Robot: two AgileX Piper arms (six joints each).
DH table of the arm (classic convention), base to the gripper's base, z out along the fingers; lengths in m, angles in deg. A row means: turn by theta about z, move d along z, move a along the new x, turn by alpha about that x. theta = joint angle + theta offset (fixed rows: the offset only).
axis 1: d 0.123; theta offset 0; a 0; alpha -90
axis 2: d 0; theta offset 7.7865; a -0.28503; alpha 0
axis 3: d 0; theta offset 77.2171; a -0.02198; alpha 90
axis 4: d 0.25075; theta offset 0; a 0; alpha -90
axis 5: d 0; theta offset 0; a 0; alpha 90
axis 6: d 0.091; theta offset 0; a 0; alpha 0
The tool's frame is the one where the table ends.
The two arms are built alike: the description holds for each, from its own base.
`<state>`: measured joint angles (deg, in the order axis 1, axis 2, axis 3, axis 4, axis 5, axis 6); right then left.
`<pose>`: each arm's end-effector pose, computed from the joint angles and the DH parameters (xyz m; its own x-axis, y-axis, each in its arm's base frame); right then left.
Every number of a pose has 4 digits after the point.
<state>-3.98 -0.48 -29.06 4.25 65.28 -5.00 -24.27 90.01 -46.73 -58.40 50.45 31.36</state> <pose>-0.0101 0.0068 0.2732 -0.5089 -0.0208 -0.8606 -0.0171 0.9998 -0.0140 0.2232 -0.1662 0.2025 -0.9607 0.2243 -0.1636 0.2744 0.6767 -0.6832</pose>
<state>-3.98 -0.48 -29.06 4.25 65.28 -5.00 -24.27 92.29 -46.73 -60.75 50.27 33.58</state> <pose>-0.0101 0.0068 0.2732 -0.5089 -0.0208 -0.8606 -0.0171 0.9998 -0.0140 0.2271 -0.1694 0.1935 -0.9639 0.2214 -0.1476 0.2602 0.6676 -0.6976</pose>
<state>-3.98 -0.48 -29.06 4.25 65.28 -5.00 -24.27 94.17 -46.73 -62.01 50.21 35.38</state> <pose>-0.0101 0.0068 0.2732 -0.5089 -0.0208 -0.8606 -0.0171 0.9998 -0.0140 0.2296 -0.1713 0.1853 -0.9644 0.2275 -0.1352 0.2551 0.6636 -0.7032</pose>
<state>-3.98 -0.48 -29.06 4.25 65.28 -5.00 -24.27 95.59 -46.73 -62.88 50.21 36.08</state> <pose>-0.0101 0.0068 0.2732 -0.5089 -0.0208 -0.8606 -0.0171 0.9998 -0.0140 0.2314 -0.1726 0.1791 -0.9671 0.2256 -0.1176 0.2409 0.6635 -0.7083</pose>
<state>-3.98 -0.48 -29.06 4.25 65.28 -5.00 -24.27 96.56 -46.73 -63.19 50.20 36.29</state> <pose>-0.0101 0.0068 0.2732 -0.5089 -0.0208 -0.8606 -0.0171 0.9998 -0.0140 0.2324 -0.1732 0.1745 -0.9690 0.2246 -0.1030 0.2298 0.6661 -0.7096</pose>
